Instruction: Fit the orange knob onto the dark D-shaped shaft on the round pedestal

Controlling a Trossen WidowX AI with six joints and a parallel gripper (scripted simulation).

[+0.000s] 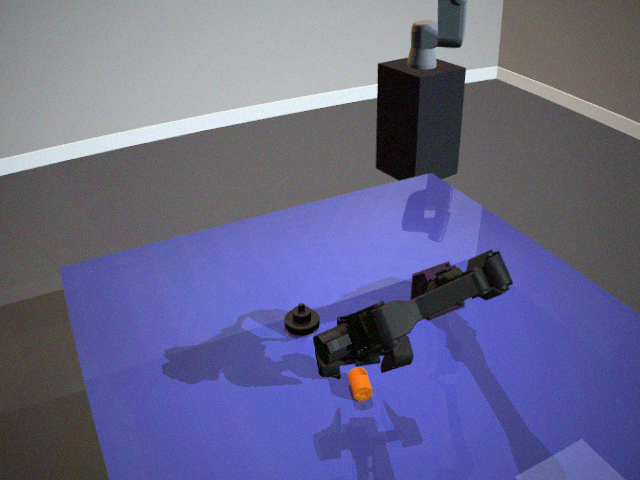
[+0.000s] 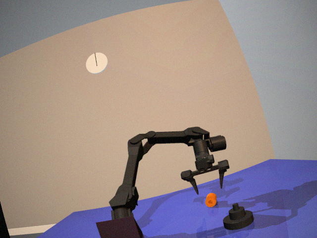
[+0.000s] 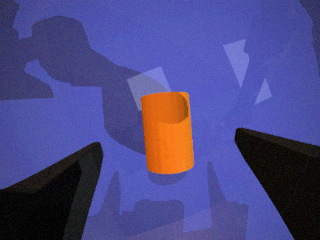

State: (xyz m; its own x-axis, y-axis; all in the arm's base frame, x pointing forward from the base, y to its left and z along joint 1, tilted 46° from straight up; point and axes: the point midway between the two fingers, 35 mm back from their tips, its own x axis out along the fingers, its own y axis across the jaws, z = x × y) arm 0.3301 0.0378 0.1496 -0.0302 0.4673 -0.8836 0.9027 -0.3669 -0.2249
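The orange knob is 3 cm below my gripper tip. From my gripper tip the other things lie so: dark round pedestal (3 cm behind, 26 cm to the right, 2 cm below).
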